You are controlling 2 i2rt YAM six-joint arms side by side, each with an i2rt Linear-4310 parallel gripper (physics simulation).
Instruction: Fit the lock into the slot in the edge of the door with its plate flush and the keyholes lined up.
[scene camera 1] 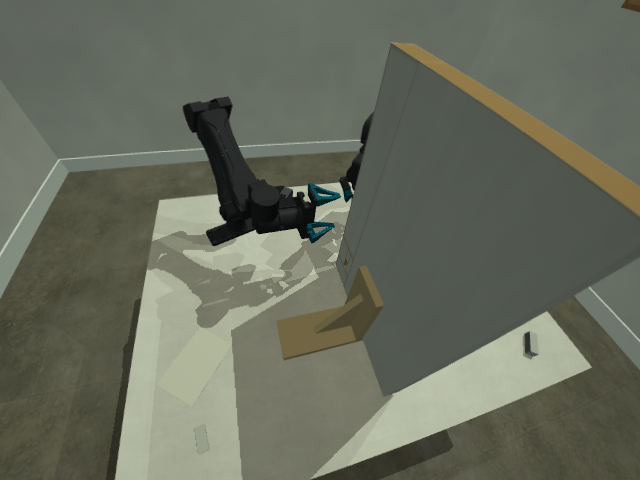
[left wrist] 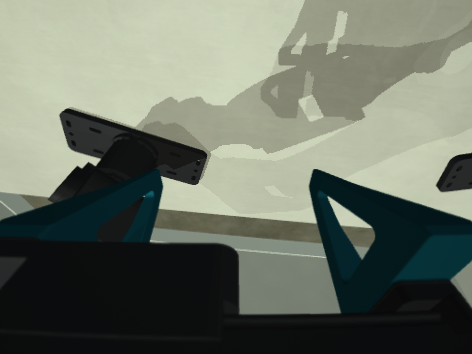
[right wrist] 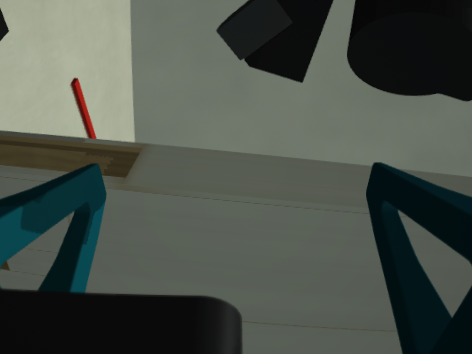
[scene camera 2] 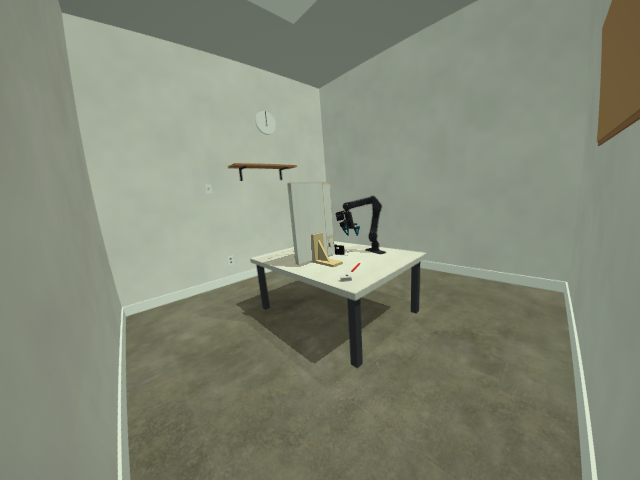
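The tall grey door (scene camera 1: pixel 465 217) (scene camera 2: pixel 308 217) (right wrist: pixel 300 260) stands upright. A brown slot (right wrist: pixel 40 156) is cut in its edge, and a small keyhole opening (scene camera 1: pixel 345 264) shows in its face. My right gripper (scene camera 1: pixel 337 210) (right wrist: pixel 236 178) is open and empty beside the door edge, above the table. My left gripper (scene camera 1: pixel 347 195) (scene camera 2: pixel 352 233) (left wrist: pixel 235 177) is open and empty above the table, mostly hidden behind the door in scene camera 1. I cannot make out the lock with certainty. A small grey block with a dark part (scene camera 1: pixel 530 344) (scene camera 2: pixel 345 277) lies near a table corner.
A wooden bracket (scene camera 1: pixel 310 333) (scene camera 2: pixel 325 262) braces the door. A red bar (scene camera 2: pixel 355 267) (right wrist: pixel 84 110) lies on the table. A pale sheet (scene camera 1: pixel 193 366) and small thin plate (scene camera 1: pixel 201 439) lie at the left. A small black shape (scene camera 2: pixel 339 250) beside the door is unclear.
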